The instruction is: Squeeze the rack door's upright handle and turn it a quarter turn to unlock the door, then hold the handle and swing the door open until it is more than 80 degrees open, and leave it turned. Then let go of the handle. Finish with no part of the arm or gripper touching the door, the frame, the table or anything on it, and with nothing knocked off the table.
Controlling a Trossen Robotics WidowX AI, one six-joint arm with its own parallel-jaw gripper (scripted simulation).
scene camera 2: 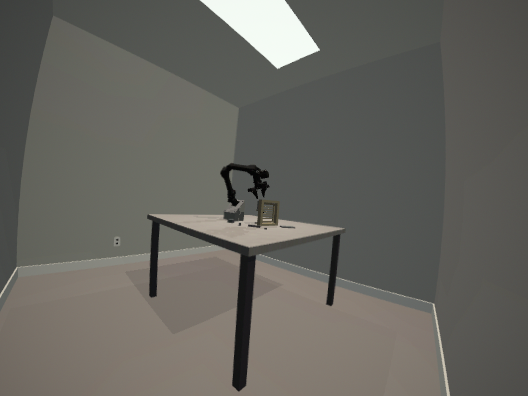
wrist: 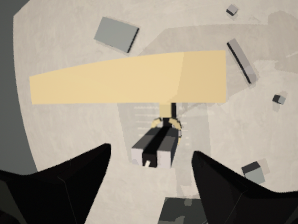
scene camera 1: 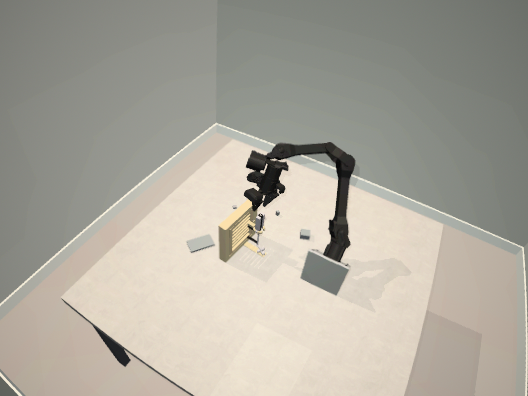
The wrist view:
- my gripper: 152, 153
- flat grey plate: 119, 35
